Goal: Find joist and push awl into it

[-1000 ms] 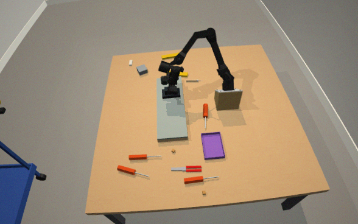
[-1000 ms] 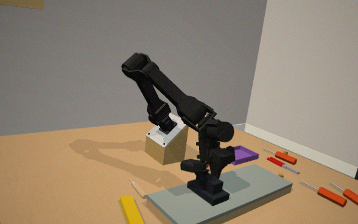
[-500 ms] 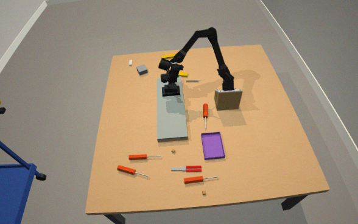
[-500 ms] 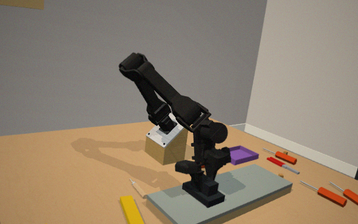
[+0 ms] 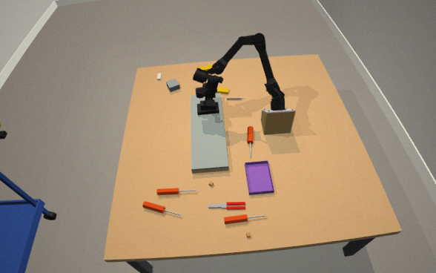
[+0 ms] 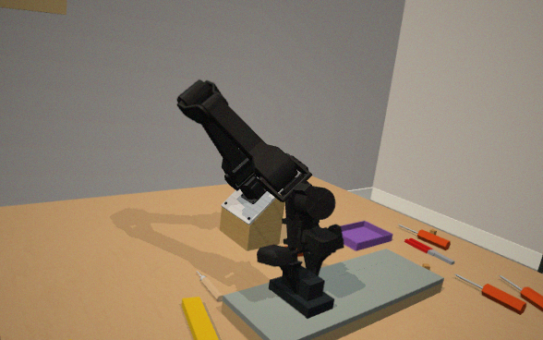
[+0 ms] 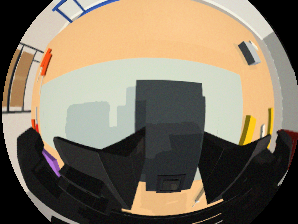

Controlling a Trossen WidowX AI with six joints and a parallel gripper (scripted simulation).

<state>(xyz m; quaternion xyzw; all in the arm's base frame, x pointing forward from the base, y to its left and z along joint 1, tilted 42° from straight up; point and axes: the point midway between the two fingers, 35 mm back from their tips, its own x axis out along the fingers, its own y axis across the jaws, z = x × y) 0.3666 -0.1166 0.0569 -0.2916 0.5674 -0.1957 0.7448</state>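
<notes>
Now: the purple tray 44 cm to the left of my gripper tip, 24 cm behind it and 5 cm below it. Round my gripper tip: awl (20 cm behind, 11 cm to the right, 6 cm below); stud finder (2 cm behind, 2 cm above); grey cube (27 cm to the right, 21 cm ahead, 5 cm below).
</notes>
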